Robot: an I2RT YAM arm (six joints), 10 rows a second.
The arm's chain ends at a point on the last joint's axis. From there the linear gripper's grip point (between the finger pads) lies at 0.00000 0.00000 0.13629 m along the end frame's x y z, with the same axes.
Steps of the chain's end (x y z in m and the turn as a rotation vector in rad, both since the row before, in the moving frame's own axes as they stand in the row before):
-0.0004, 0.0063, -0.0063, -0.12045, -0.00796, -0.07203
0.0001, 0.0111, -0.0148, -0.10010, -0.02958, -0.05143
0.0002, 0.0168, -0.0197, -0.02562, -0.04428, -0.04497
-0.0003, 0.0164, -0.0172, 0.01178, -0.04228, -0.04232
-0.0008, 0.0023, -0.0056, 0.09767, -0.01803, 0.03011
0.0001, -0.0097, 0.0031, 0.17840, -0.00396, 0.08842
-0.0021, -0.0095, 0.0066, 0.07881, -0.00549, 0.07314
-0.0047, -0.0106, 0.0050, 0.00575, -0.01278, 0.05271
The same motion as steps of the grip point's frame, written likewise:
-0.0009, 0.0227, -0.0073, -0.12045, -0.00796, -0.07203
-0.0036, 0.0248, -0.0155, -0.10010, -0.02958, -0.05143
-0.0058, 0.0204, -0.0199, -0.02562, -0.04428, -0.04497
-0.0061, 0.0149, -0.0173, 0.01178, -0.04228, -0.04232
-0.0031, -0.0110, -0.0063, 0.09767, -0.01803, 0.03011
0.0006, -0.0339, 0.0009, 0.17840, -0.00396, 0.08842
-0.0025, -0.0202, 0.0062, 0.07881, -0.00549, 0.07314
-0.0064, -0.0114, 0.0050, 0.00575, -0.01278, 0.05271

